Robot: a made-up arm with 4 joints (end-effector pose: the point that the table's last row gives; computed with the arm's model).
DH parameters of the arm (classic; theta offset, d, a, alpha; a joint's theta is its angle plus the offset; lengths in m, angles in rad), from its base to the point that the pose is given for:
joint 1: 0 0.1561 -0.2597 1.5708
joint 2: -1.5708 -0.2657 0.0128 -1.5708
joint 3: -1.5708 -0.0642 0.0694 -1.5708
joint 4: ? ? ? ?
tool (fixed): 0.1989 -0.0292 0 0
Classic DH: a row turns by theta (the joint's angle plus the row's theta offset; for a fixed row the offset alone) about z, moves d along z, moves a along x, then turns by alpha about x.
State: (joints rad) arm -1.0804 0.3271 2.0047 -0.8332
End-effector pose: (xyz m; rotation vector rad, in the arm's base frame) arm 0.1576 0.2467 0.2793 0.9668 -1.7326 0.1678
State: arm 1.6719 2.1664 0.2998 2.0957
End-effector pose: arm -0.0152 -0.0274 0.0247 1.9746 0.8184 0.0770
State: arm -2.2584 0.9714 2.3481 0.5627
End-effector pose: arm 0.3870 -0.2595 0.1645 0.9867 -1.7837 -0.6555
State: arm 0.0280 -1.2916 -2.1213 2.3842
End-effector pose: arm -0.1747 0.3460 0.4844 -1.1959 -1.2488 -0.3641
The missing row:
joint 4: -1.3719 0 0.2656 3.1416
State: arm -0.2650 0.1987 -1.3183 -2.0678
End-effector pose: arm -0.2731 0.3679 -0.0668 -0.7427 1.2608 1.3792
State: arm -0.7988 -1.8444 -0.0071 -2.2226
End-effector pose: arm 0.1355 0.4843 0.3415 1.9617 0.1233 0.9786
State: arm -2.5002 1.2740 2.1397 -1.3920
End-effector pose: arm 0.4335 0.0807 0.2330 -1.2139 -1.2766 0.5569
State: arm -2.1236 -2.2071 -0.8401 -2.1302
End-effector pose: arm 0.4664 0.0637 0.3815 1.9875 -0.6907 0.9202
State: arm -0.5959 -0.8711 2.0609 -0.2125
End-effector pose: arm 0.0372 0.3643 -0.0347 2.0348 -0.2701 -1.1291
